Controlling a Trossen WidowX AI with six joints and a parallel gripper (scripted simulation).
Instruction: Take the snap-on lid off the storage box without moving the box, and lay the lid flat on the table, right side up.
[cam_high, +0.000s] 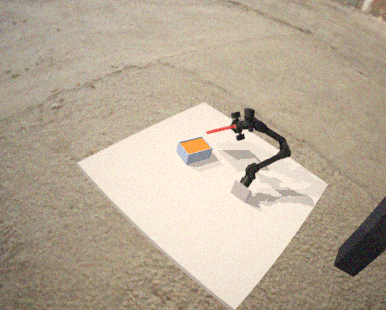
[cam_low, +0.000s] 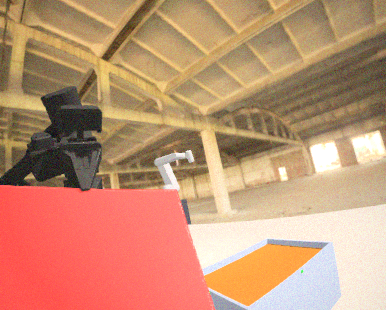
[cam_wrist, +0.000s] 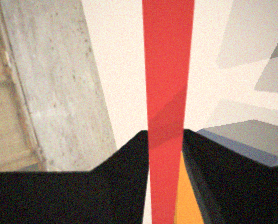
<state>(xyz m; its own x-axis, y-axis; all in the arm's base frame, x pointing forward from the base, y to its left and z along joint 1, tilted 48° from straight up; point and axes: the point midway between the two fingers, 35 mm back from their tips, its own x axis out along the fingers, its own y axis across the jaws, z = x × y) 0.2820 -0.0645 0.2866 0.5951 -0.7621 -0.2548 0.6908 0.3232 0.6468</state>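
My gripper tip is 5 cm above the red lid, 4 cm to the left of it and 4 cm short of it. The rest, counted from my gripper tip: storage box (19 cm below, 17 cm to the left, 14 cm ahead).
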